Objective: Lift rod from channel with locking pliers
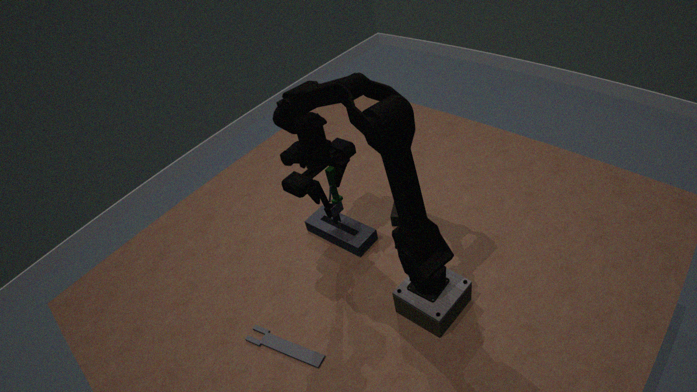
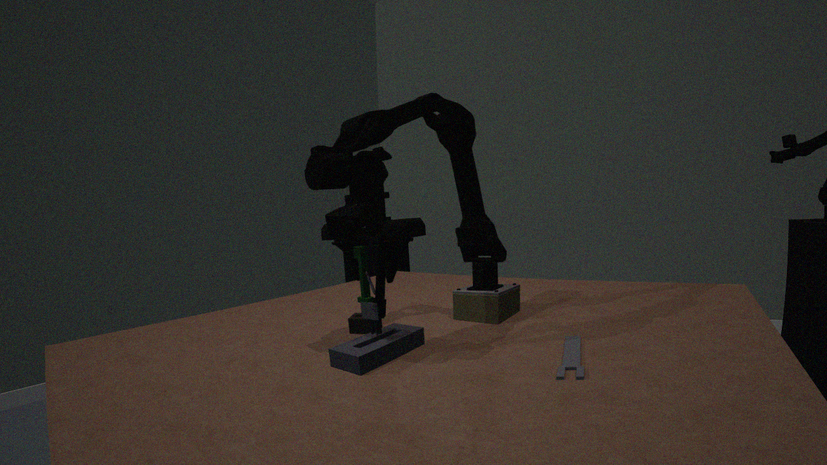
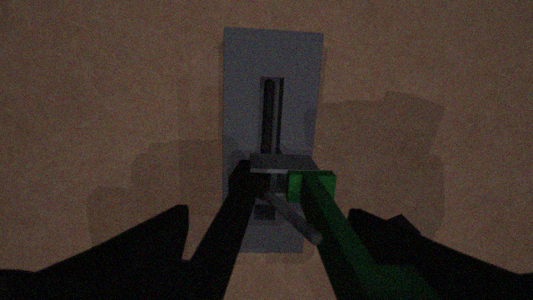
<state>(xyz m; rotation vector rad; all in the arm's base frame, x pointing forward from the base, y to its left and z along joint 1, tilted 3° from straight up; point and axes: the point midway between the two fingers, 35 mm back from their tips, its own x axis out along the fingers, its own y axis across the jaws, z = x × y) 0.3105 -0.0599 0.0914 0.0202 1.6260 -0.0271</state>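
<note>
Now: gripper tip 120 mm above the grey channel block. Also, from my gripper tip: flat grey forked plate: 320 mm to the left, 130 mm below, 80 mm behind; dark holster: 130 mm to the right, 130 mm below, 110 mm behind; dark rod: 130 mm below.
</note>
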